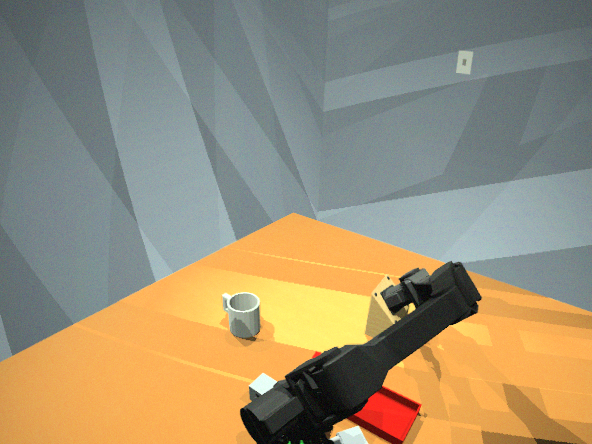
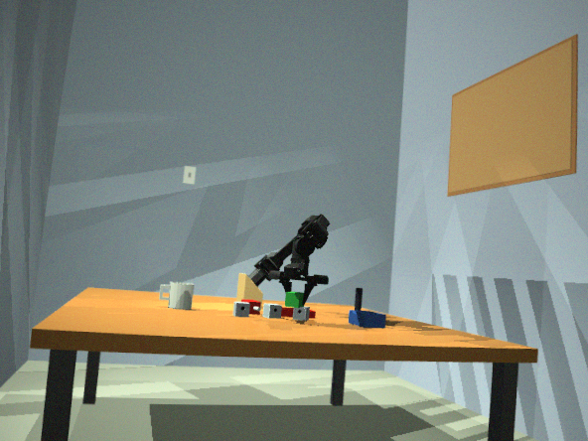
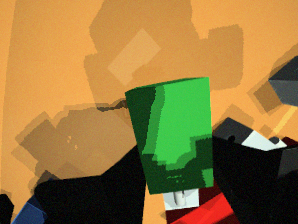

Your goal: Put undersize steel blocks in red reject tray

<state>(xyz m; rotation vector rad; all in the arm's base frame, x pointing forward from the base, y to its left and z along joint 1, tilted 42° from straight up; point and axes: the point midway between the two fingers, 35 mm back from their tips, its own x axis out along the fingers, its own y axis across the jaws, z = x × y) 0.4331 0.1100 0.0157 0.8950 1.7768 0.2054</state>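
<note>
The steel block lies 80 mm behind my gripper tip, 60 mm to the right of it and 30 mm below it. The rest, counted from my gripper tip: green GO gauge: 10 mm behind, 10 mm to the left, 20 mm above; then red-handled gauge: 160 mm behind, 110 mm to the right, 30 mm below; then red reject tray: 190 mm behind, 30 mm to the left, 50 mm below.
</note>
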